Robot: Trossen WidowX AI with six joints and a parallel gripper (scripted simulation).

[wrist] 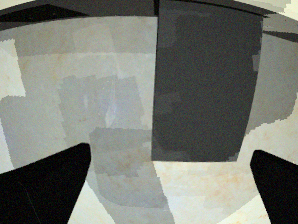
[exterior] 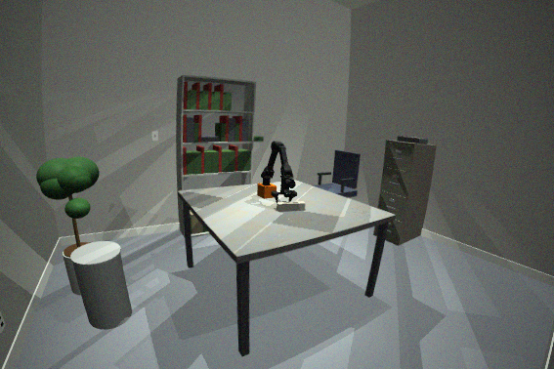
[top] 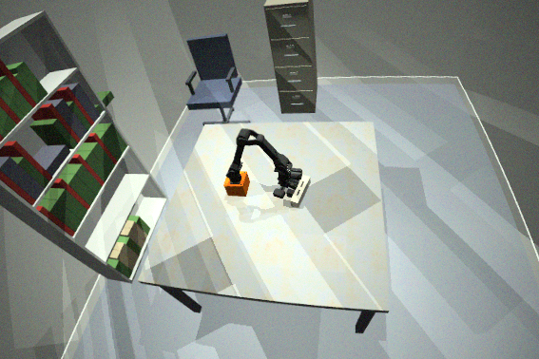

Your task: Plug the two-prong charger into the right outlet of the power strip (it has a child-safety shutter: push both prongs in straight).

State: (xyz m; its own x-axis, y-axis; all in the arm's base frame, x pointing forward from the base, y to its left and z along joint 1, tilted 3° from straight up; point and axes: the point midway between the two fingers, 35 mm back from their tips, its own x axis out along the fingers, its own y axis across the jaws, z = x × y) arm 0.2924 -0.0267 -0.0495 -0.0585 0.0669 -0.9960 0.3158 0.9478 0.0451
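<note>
Right now my gripper tip is 6 cm short of the two-prong charger, 2 cm to the left of it and 1 cm below it.
</note>
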